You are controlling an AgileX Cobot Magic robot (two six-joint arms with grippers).
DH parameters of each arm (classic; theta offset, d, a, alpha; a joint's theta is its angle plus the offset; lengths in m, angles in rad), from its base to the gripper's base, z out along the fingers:
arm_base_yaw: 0 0.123 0 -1.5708
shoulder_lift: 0.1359 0 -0.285 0
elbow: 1.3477 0 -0.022 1.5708
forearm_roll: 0 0.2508 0 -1.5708
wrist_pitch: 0 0 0.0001 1.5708
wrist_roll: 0 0.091 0 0
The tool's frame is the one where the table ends.
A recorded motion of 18 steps. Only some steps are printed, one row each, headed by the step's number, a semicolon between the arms.
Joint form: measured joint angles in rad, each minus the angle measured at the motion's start. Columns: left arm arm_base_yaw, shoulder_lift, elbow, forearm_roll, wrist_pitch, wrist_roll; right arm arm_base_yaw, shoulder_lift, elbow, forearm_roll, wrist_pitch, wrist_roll.
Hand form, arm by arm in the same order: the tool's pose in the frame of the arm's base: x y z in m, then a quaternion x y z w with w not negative. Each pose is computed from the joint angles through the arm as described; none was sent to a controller.
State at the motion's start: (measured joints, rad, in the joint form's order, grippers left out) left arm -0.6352 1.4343 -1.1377 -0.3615 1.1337 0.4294; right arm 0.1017 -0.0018 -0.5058 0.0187 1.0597 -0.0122
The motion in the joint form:
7: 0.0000 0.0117 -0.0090 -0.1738 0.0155 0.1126; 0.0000 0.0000 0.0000 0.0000 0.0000 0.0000
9: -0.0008 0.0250 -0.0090 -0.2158 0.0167 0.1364; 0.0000 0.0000 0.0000 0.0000 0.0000 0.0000
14: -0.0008 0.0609 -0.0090 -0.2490 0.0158 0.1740; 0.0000 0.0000 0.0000 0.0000 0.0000 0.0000
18: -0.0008 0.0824 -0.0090 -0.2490 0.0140 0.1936; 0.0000 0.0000 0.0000 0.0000 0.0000 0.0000
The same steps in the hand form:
7: 0.1956 -0.1968 0.2990 0.46396 0.84346 -0.25573 0.08902; -0.0059 0.0009 0.2790 -0.04883 0.84954 0.03282 0.52423
9: 0.1958 -0.2010 0.2971 0.46492 0.83802 -0.27306 0.08378; -0.0059 0.0009 0.2790 -0.04883 0.84954 0.03282 0.52423
14: 0.1997 -0.2067 0.2886 0.47028 0.83236 -0.28441 0.07159; -0.0059 0.0009 0.2790 -0.04883 0.84954 0.03282 0.52423
18: 0.2027 -0.2088 0.2825 0.47617 0.83022 -0.28244 0.06501; -0.0059 0.0009 0.2790 -0.04883 0.84954 0.03282 0.52423

